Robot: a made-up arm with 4 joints. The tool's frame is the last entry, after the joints.
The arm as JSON. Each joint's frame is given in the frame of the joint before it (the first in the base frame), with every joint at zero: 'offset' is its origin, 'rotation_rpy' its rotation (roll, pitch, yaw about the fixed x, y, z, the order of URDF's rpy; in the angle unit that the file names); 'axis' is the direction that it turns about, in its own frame. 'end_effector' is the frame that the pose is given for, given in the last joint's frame.
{
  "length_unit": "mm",
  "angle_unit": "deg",
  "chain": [
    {
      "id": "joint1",
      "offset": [
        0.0,
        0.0,
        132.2
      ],
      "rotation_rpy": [
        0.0,
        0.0,
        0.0
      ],
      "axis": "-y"
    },
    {
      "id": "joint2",
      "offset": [
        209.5,
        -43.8,
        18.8
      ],
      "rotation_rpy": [
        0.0,
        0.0,
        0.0
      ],
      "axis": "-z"
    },
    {
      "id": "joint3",
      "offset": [
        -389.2,
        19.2,
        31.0
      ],
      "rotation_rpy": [
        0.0,
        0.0,
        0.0
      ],
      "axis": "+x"
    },
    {
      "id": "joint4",
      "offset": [
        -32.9,
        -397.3,
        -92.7
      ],
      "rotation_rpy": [
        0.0,
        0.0,
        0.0
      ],
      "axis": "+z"
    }
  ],
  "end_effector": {
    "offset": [
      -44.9,
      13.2,
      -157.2
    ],
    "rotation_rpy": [
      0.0,
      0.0,
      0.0
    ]
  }
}
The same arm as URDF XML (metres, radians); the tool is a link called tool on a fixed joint. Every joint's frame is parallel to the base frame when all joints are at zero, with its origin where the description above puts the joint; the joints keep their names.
<robot name="arm">
<link name="base"/>
<link name="link1"/>
<link name="link2"/>
<link name="link3"/>
<link name="link4"/>
<link name="tool"/>
<joint name="joint1" type="continuous"><parent link="base"/><child link="link1"/><origin xyz="0 0 0.1322"/><axis xyz="0 -1 0"/></joint>
<joint name="joint2" type="continuous"><parent link="link1"/><child link="link2"/><origin xyz="0.2095 -0.0438 0.0188"/><axis xyz="0 0 -1"/></joint>
<joint name="joint3" type="continuous"><parent link="link2"/><child link="link3"/><origin xyz="-0.3892 0.0192 0.031"/><axis xyz="1 0 0"/></joint>
<joint name="joint4" type="continuous"><parent link="link3"/><child link="link4"/><origin xyz="-0.0329 -0.3973 -0.0927"/><axis xyz="0 0 1"/></joint>
<joint name="tool_fixed" type="fixed"><parent link="link4"/><child link="tool"/><origin xyz="-0.0449 0.0132 -0.1572"/></joint>
</robot>

